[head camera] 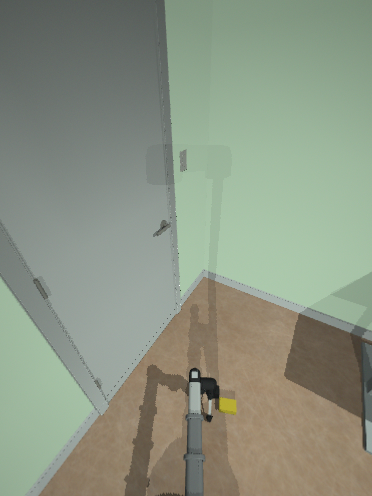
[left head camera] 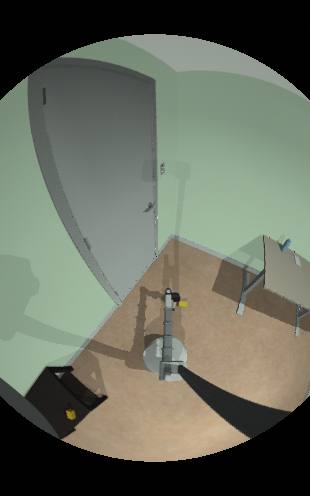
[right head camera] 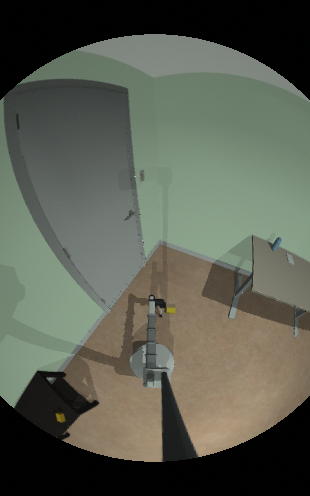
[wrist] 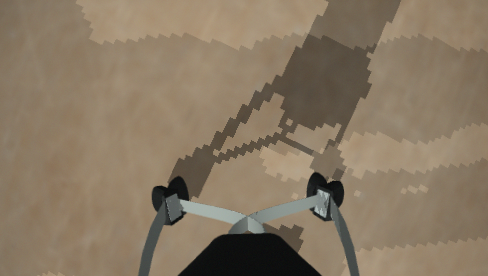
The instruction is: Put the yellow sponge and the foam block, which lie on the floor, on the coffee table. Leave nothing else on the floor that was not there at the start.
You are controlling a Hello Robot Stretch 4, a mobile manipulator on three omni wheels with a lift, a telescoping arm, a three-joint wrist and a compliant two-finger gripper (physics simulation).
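Frame: origin at the robot's base, x ahead, y left, z up, level; metres.
Seen in the pictures: gripper, fingertip midpoint: (head camera: 208,405) (left head camera: 172,304) (wrist: 247,190).
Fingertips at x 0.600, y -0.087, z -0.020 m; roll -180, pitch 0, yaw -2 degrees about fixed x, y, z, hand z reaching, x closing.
Pixels of each thing's middle, then the offset from my fingertips to it. Level surfaces: height alone.
- yellow block at the middle of its body: (head camera: 227,405) (right head camera: 170,310) (left head camera: 182,303) 0.002 m back, 0.111 m right, 0.015 m up
- dark low table at its surface level: 0.442 m up
- blue cylinder at the middle of its body: (right head camera: 276,243) (left head camera: 285,244) 0.267 m ahead, 1.282 m right, 0.795 m up
A yellow block (head camera: 228,405) (left head camera: 183,304) (right head camera: 171,310) lies on the floor, just right of my gripper in the head views; I cannot tell whether it is the sponge or the foam block. Another yellow block (left head camera: 71,414) (right head camera: 60,417) is on a dark low table (left head camera: 47,397) (right head camera: 35,402) at the lower left, seemingly the coffee table. My gripper (head camera: 209,417) (wrist: 247,190) is open and empty, with its fingers wide apart over bare floor. The block does not show in the wrist view.
A grey door (head camera: 100,200) (left head camera: 105,175) and green walls meet at the corner ahead. At the right stands a larger table (left head camera: 287,275) (right head camera: 277,280) with a blue cylinder (left head camera: 285,245) (right head camera: 276,244) on it. My round base (left head camera: 150,356) (right head camera: 137,361) stands on the floor behind the gripper.
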